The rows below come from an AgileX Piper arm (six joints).
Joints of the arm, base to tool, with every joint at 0 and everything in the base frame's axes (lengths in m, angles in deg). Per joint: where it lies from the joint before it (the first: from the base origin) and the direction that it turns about. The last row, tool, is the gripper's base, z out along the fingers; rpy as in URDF.
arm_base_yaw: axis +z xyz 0 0 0.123
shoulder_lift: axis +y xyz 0 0 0
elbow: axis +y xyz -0.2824 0 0.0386
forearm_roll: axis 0.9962 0 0.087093 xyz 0.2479 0 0.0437
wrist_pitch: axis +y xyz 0 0 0
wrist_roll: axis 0.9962 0 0.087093 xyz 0.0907 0 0.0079
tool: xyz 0 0 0 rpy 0 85.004 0
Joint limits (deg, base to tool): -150..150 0..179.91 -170..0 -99.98..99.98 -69.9..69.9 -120..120
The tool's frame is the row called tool.
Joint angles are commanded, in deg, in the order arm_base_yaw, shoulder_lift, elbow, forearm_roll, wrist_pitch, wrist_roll. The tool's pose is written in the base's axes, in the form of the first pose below.
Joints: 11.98 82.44 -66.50 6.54 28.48 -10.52
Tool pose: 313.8 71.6 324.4 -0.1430 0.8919 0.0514 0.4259
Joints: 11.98 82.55 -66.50 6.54 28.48 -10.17
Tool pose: 314.2 71.7 323.8 -0.1404 0.8928 0.0527 0.4248
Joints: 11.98 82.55 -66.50 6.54 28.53 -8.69
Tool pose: 314.1 71.7 323.7 -0.1289 0.8947 0.0582 0.4237
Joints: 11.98 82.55 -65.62 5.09 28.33 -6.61
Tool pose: 313.2 70.4 318.9 -0.1201 0.8988 0.0552 0.4180
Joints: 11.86 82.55 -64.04 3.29 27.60 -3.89
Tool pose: 311.9 68.0 310.9 -0.1072 0.9038 0.0513 0.4110
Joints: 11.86 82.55 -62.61 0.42 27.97 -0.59
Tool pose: 309.4 65.3 302.5 -0.0971 0.9116 0.0421 0.3972
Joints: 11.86 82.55 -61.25 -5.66 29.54 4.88
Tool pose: 306.2 59.8 293.6 -0.0869 0.9220 0.0164 0.3770
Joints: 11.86 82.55 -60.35 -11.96 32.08 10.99
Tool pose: 302.9 53.4 286.8 -0.0706 0.9319 -0.0124 0.3555
